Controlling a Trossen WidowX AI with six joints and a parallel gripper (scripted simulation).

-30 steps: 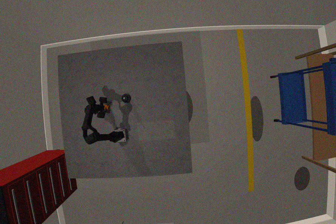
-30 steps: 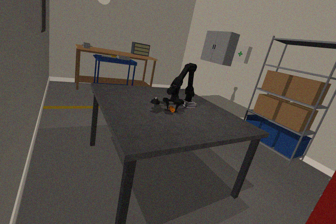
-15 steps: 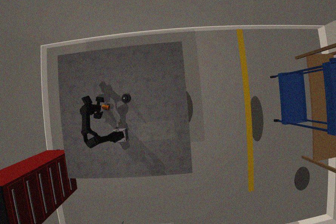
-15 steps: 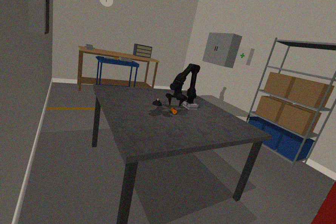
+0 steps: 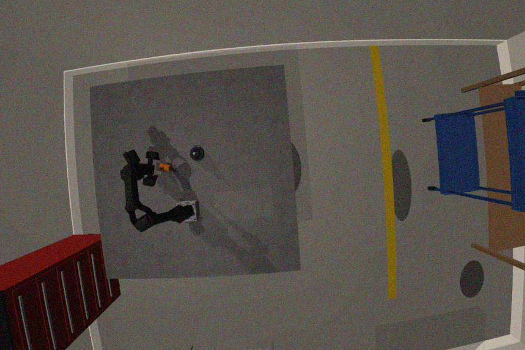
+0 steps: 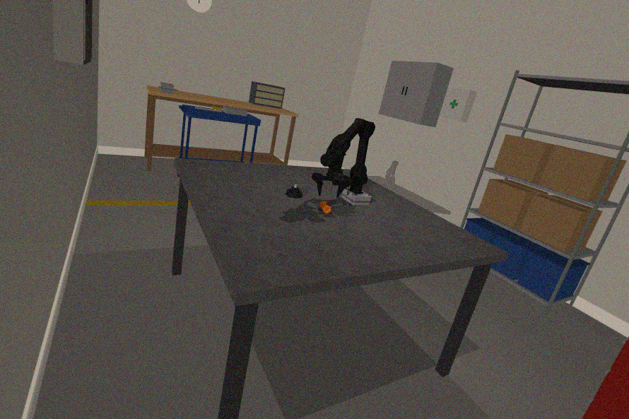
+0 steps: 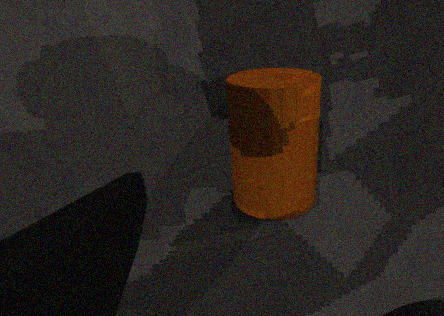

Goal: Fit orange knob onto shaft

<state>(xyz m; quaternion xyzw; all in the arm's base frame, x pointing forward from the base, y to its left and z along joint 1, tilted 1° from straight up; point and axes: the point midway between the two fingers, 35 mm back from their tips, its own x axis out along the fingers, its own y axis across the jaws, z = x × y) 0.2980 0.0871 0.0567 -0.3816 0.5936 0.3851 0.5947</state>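
My gripper tip is 60 mm above the orange knob. From my gripper tip the other things lie so: dark round pedestal: 220 mm to the right, 50 mm below, 20 mm ahead.
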